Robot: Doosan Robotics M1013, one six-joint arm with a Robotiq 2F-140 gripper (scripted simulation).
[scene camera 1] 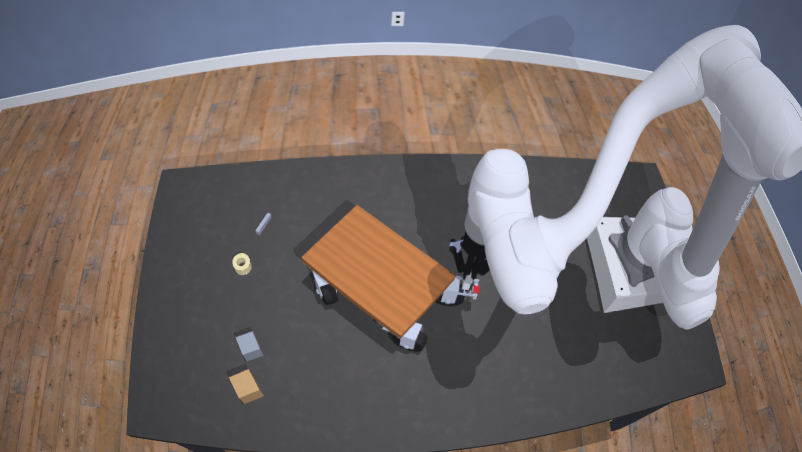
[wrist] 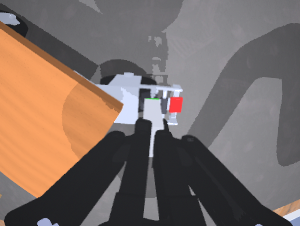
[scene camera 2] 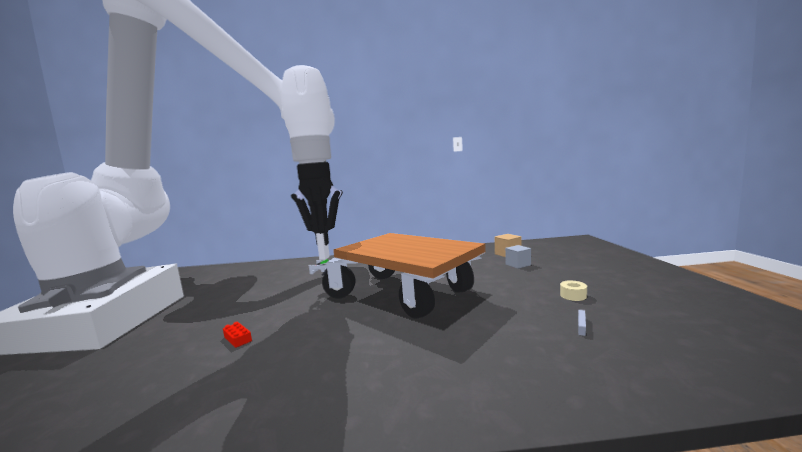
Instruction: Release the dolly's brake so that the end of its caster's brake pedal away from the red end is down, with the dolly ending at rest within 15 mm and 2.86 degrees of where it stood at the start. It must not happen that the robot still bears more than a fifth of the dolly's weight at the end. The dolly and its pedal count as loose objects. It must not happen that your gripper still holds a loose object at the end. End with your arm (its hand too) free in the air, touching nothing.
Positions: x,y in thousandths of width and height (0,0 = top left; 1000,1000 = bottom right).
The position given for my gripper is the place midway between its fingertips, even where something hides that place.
my gripper: scene camera 1 580,629; wrist 505,493; scene camera 2 405,572
